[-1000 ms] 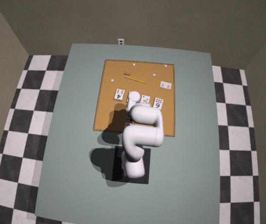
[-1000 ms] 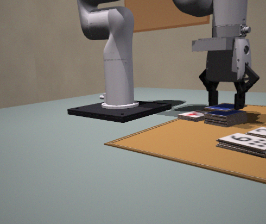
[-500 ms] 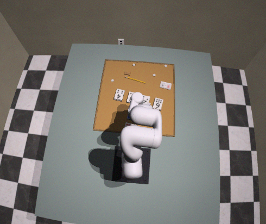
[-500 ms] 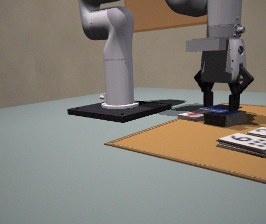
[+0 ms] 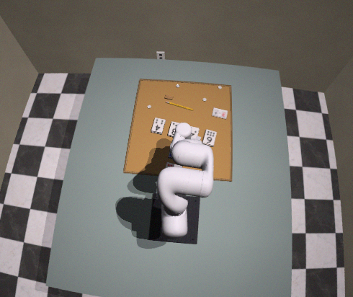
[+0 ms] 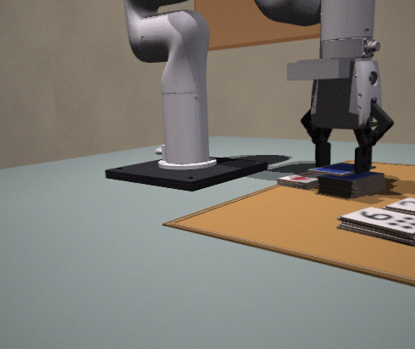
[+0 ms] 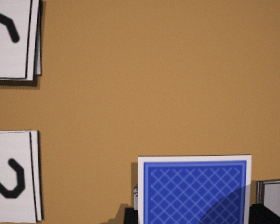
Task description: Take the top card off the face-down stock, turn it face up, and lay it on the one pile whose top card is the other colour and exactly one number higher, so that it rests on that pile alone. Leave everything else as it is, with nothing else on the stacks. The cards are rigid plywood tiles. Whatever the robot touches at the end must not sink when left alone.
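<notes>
Now: hand 1 cm above the red 2 card. The rest, counted from my hand: black 6 card 12 cm ahead, 15 cm to the right, 4 cm below; brown mat 20 cm ahead, 1 cm to the left, 7 cm below; red 4 card 8 cm behind, 4 cm to the left, 4 cm below.
</notes>
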